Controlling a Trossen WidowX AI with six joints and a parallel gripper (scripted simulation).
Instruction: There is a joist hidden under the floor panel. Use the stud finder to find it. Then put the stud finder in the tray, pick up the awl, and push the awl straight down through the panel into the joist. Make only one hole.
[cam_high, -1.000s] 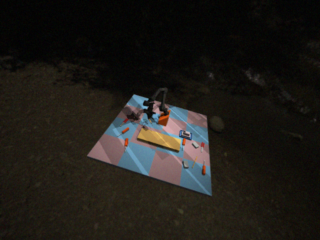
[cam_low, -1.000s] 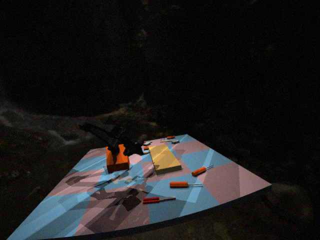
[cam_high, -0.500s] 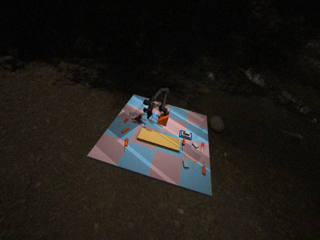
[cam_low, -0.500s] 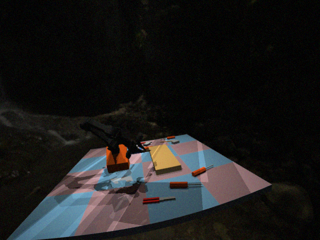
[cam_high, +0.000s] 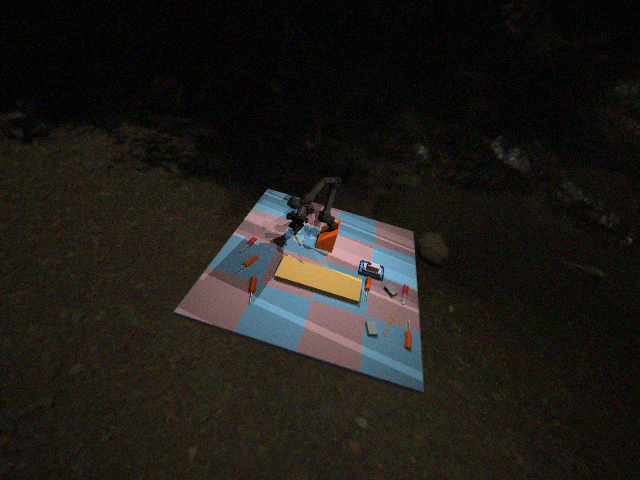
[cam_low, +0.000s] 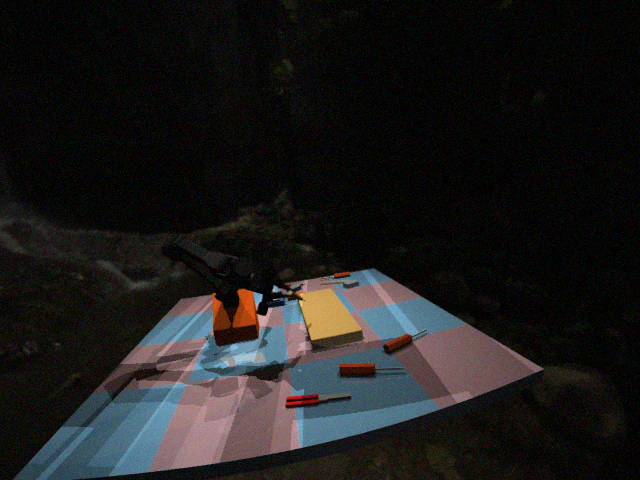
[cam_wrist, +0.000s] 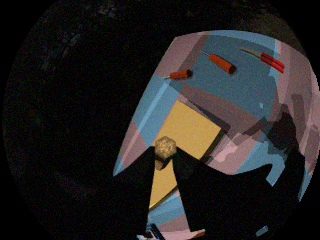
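Right now the awl is 40 mm to the left of my gripper tip, 30 mm below it and 20 mm ahead of it. Round my gripper tip: blue tray (550 mm to the left, 190 mm below, 60 mm behind); then stud finder (540 mm to the left, 150 mm below, 70 mm behind).
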